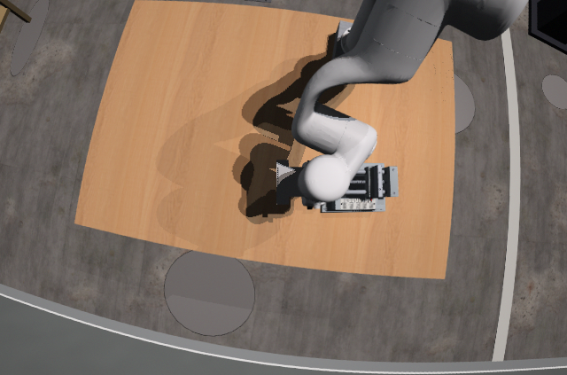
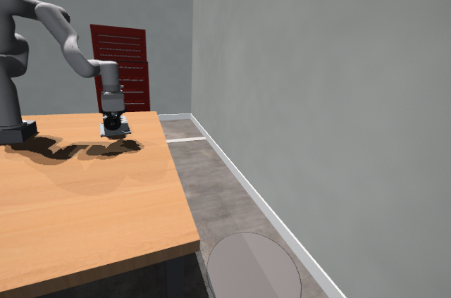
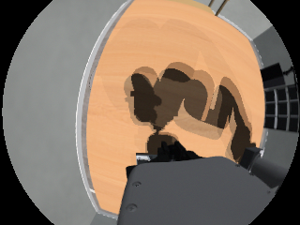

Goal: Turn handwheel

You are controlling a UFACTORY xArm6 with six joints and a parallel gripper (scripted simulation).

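The black handwheel lies 2 cm to the left of my hand, 1 cm below it and 1 cm behind it. Round my hand: stop: 18 cm to the left, 6 cm behind, 1 cm below.
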